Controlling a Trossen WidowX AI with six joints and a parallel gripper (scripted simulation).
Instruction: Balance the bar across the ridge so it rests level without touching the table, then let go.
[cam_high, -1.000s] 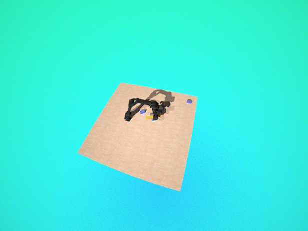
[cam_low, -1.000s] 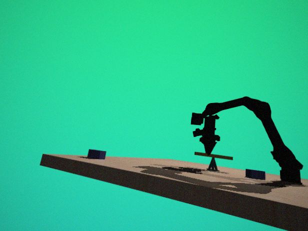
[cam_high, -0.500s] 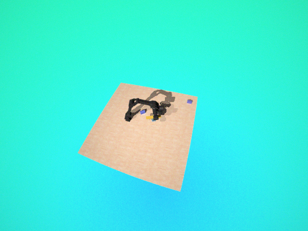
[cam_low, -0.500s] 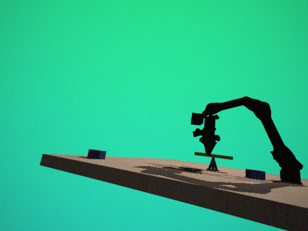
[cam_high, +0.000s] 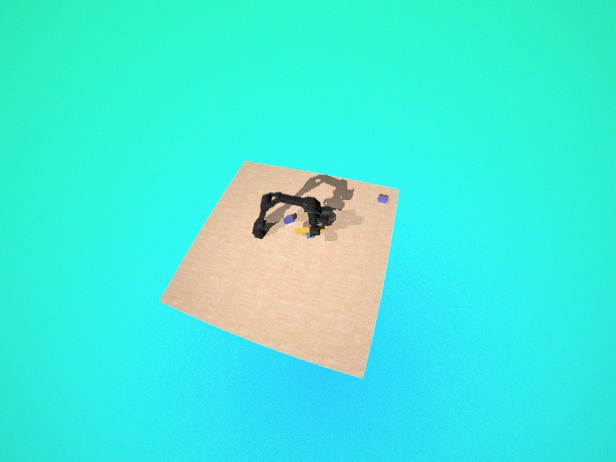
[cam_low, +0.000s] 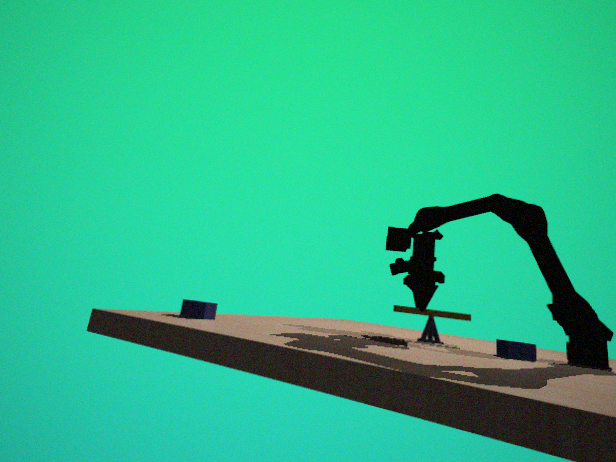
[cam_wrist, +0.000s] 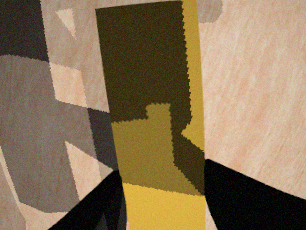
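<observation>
My gripper tip is now 3 cm past the yellow bar and 1 cm to the left of it.
</observation>
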